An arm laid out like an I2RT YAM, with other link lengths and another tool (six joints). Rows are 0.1 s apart.
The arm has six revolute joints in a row. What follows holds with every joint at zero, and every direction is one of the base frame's.
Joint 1 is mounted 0.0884 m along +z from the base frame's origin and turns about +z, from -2.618 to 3.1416 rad.
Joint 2 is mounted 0.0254 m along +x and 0.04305 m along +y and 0.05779 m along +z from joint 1 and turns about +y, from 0 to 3.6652 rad.
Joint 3 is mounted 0.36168 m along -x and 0.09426 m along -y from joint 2 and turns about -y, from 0 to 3.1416 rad.
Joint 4 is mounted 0.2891 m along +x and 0.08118 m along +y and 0.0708 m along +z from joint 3 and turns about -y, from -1.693 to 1.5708 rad.
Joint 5 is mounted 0.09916 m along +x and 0.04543 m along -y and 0.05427 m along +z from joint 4 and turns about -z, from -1.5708 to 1.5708 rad.
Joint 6 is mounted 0.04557 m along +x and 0.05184 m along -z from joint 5 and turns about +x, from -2.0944 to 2.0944 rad.
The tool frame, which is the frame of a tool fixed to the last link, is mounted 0.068 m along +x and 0.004 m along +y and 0.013 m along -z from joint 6; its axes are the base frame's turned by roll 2.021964, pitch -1.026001 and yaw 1.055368 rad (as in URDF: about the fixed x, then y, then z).
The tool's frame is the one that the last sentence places.
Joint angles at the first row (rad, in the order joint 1, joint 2, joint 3, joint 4, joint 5, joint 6):
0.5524 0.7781 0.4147 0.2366 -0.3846 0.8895
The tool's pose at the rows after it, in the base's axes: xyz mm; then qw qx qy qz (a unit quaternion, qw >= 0):
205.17 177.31 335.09 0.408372 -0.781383 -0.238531 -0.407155
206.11 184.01 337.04 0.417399 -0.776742 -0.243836 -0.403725
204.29 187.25 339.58 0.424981 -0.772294 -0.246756 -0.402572
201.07 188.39 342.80 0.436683 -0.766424 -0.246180 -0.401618
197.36 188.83 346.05 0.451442 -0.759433 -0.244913 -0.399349
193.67 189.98 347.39 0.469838 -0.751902 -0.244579 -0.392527
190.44 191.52 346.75 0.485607 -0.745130 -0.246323 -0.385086
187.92 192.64 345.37 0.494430 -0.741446 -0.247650 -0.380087
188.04 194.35 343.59 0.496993 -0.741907 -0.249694 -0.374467
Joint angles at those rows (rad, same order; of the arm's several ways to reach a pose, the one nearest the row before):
0.5653 0.8137 0.4134 0.2792 -0.3939 0.9017
0.5821 0.8367 0.4168 0.3084 -0.3989 0.9129
0.5946 0.8396 0.4176 0.3221 -0.4013 0.9237
0.6019 0.8327 0.4134 0.3385 -0.4081 0.9457
0.6057 0.8241 0.4064 0.3597 -0.4215 0.9744
0.6082 0.8221 0.3940 0.3920 -0.4446 1.0105
0.6113 0.8250 0.3790 0.4277 -0.4676 1.0403
0.6162 0.8261 0.3675 0.4492 -0.4783 1.0573
0.6181 0.8352 0.3661 0.4548 -0.4867 1.0614

